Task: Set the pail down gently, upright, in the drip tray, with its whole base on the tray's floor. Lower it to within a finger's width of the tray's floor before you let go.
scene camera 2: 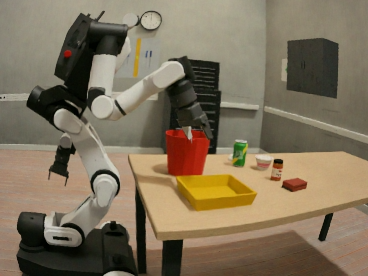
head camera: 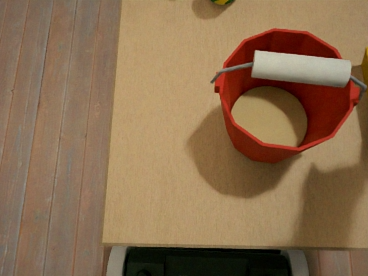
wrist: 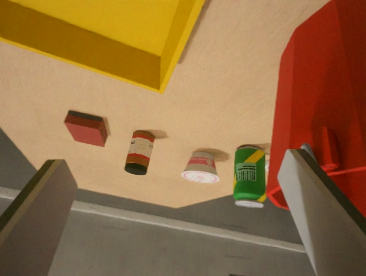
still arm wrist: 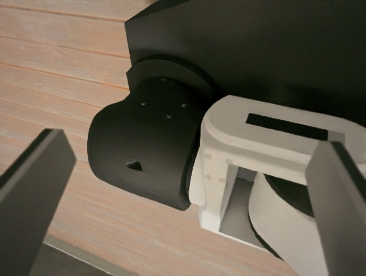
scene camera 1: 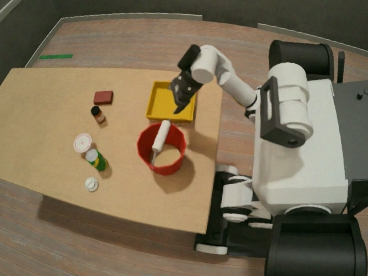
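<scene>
A red pail [head camera: 320,112] [scene camera 1: 146,145] [scene camera 2: 185,156] [wrist: 320,90] stands upright on the table, beside the drip tray. Its white handle grip [head camera: 302,69] [scene camera 1: 161,136] is raised above its mouth. The yellow drip tray [scene camera 1: 170,119] [scene camera 2: 220,201] [wrist: 100,52] lies flat with no pail in it; a yellow sliver shows at the head view's right edge. My gripper [scene camera 1: 179,106] [scene camera 2: 199,134] [wrist: 177,159] is open, with no handle between its fingers. It is above the table close to the pail, and in the wrist view one finger overlaps the pail's side. The gripper does not show in the head view.
On the table [head camera: 160,175] [scene camera 1: 50,120] beyond the pail are a green can [scene camera 1: 98,161] [scene camera 2: 240,154] [wrist: 250,175], a small cup [scene camera 2: 263,161] [wrist: 201,167], a brown bottle [scene camera 2: 277,170] [wrist: 140,152] and a dark red block [scene camera 1: 103,97] [scene camera 2: 294,184] [wrist: 86,128]. A small white object [scene camera 1: 91,184] lies near the can.
</scene>
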